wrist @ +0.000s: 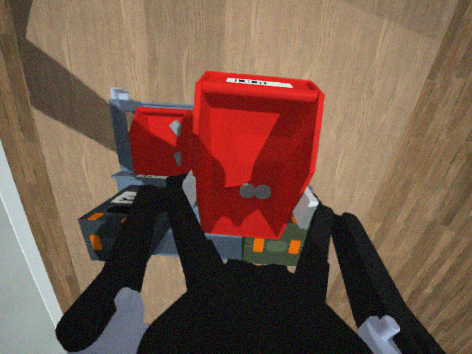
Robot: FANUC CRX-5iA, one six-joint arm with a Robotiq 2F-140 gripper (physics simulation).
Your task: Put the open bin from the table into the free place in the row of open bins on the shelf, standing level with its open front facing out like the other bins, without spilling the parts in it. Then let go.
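Frame: origin at the arm's base, x ahead, y left, z up, level; metres.
Seen in the pictures: gripper, fingertip midpoint: (246, 174).
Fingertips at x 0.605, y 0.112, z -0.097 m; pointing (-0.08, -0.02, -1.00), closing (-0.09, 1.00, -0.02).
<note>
Pixels of each thing's top centre, then the offset from my fingertips to it. "spot": a spot on its surface instead. Level surfaces: height alone.
- red open bin, surface spot: (240, 145) spot: dx -0.031, dy -0.016, dz -0.012 m
- grey-blue shelf, surface spot: (119, 132) spot: dx +0.018, dy -0.237, dz -0.117 m
- red bin, surface spot: (157, 142) spot: dx +0.040, dy -0.198, dz -0.193 m
- dark case, middle of its top: (112, 243) dx +0.138, dy -0.154, dz +0.020 m
- green case, middle of its top: (276, 245) dx +0.099, dy +0.074, dz -0.005 m
- wooden floor, its level: dz -0.202 m
My gripper (246, 174) is shut on the red open bin (240, 145), with a light pad against each side wall near its lower end in the wrist view. The bin's white label strip is at the top edge, and two grey round parts lie inside near the lower end. Behind it is the grey-blue shelf (119, 132); the held bin covers much of it, so the place in the row under the bin is hidden. Another red bin (157, 142), with grey parts in it, stands on the shelf just left of the held bin. Whether the held bin touches the shelf, I cannot tell.
A dark case (94, 230) with orange latches is at the lower left of the shelf, partly behind my left finger. A green case (276, 256) with orange latches is below the held bin. A wooden floor (380, 100) surrounds the shelf. A pale surface (17, 260) is at the left edge.
</note>
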